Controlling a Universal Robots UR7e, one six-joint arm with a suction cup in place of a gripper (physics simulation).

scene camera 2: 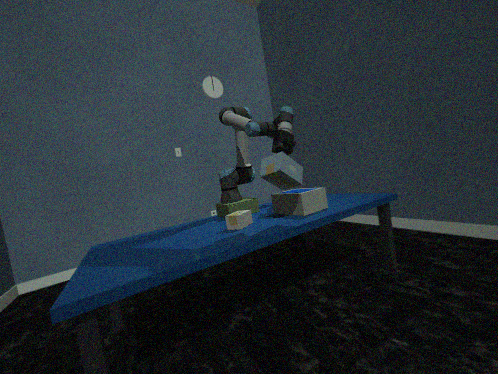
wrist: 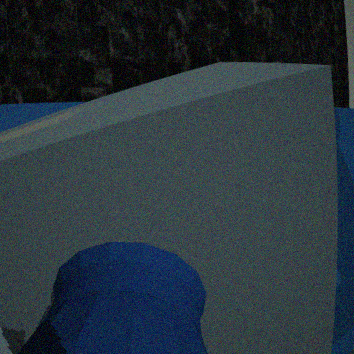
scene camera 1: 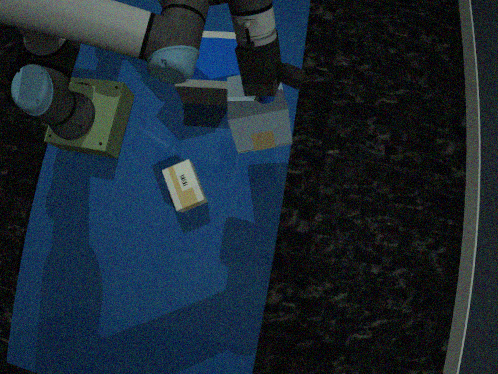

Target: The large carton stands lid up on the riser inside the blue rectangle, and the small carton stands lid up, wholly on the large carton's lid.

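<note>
My suction gripper point(scene camera 1: 266, 98) point(scene camera 2: 282, 152) point(wrist: 127, 295) is on the upper face of the large carton point(scene camera 1: 245, 131) point(scene camera 2: 278, 167) point(wrist: 225, 170), a grey box with an orange label, and holds it in the air. In the scene camera 2 view the carton hangs above the riser point(scene camera 1: 205, 96) point(scene camera 2: 314, 202) and looks somewhat tilted. The riser is a beige block with a blue rectangle point(scene camera 1: 217, 57) point(scene camera 2: 300, 191) on top, partly hidden by the arm and carton in the scene camera 1 view. The small carton point(scene camera 1: 184, 186) point(scene camera 2: 239, 220), white and tan, rests on the table, apart from the riser.
The arm's base stands on a green block point(scene camera 1: 111, 117) point(scene camera 2: 239, 206) on the blue table point(scene camera 1: 150, 280) point(scene camera 2: 175, 250). The small carton lies between this block and the table's long edge. The arm's links pass over the table beside the riser.
</note>
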